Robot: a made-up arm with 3 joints. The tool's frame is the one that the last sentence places. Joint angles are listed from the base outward.
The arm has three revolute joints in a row. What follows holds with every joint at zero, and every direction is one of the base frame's.
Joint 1 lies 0.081 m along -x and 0.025 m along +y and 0.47 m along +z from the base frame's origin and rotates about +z.
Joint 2 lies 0.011 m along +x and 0.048 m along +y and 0.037 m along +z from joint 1 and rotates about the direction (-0.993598, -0.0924, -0.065).
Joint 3 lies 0.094 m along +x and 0.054 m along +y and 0.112 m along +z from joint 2 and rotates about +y.
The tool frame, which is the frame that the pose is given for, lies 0.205 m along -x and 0.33 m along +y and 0.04 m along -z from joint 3; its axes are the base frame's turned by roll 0.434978, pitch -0.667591 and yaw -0.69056 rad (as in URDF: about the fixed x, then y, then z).
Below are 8 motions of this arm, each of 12 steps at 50 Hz.
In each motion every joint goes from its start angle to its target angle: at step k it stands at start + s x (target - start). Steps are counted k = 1, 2, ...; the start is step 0. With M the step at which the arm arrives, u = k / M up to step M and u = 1 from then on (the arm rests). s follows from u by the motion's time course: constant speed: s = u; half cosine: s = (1 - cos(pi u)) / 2; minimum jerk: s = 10 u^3 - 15 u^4 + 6 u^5.
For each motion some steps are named. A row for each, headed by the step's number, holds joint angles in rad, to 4 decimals.
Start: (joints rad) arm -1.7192 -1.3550 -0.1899
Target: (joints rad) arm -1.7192 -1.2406 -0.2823
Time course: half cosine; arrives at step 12
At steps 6, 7, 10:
6: -1.7192 -1.2978 -0.2361
7: -1.7192 -1.2830 -0.2481
10: -1.7192 -1.2483 -0.2761

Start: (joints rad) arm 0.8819 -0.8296 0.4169
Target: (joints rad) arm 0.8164 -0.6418 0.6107
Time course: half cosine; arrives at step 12
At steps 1, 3, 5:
1: 0.8808 -0.8264 0.4202
3: 0.8723 -0.8021 0.4453
5: 0.8576 -0.7600 0.4887

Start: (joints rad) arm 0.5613 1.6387 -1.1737
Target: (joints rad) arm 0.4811 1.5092 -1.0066
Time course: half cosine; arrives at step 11
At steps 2, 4, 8, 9, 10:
2: 0.5549 1.6284 -1.1604
4: 0.5379 1.6008 -1.1249
8: 0.4949 1.5315 -1.0354
9: 0.4875 1.5195 -1.0199
10: 0.4827 1.5118 -1.0100

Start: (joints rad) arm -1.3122 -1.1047 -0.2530
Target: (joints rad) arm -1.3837 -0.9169 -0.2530
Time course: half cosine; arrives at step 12
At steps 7, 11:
7: -1.3572 -0.9865 -0.2530
11: -1.3825 -0.9201 -0.2530

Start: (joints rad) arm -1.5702 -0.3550 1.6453
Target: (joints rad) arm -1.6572 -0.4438 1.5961
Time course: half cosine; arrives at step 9
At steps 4, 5, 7, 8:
4: -1.6061 -0.3917 1.6250
5: -1.6213 -0.4071 1.6164
7: -1.6470 -0.4334 1.6019
8: -1.6546 -0.4411 1.5976

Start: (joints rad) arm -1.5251 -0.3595 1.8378
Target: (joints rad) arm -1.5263 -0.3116 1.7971
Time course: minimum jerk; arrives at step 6
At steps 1, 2, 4, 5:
1: -1.5251 -0.3578 1.8364
2: -1.5254 -0.3494 1.8293
4: -1.5260 -0.3217 1.8056
5: -1.5263 -0.3133 1.7985

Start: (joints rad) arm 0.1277 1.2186 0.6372
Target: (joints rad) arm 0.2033 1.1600 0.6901
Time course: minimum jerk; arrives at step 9
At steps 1, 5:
1: 0.1286 1.2179 0.6378
5: 0.1733 1.1832 0.6691

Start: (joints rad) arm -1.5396 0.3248 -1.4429
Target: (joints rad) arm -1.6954 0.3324 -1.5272
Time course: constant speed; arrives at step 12
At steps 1, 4, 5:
1: -1.5526 0.3254 -1.4499
4: -1.5915 0.3273 -1.4710
5: -1.6045 0.3280 -1.4780

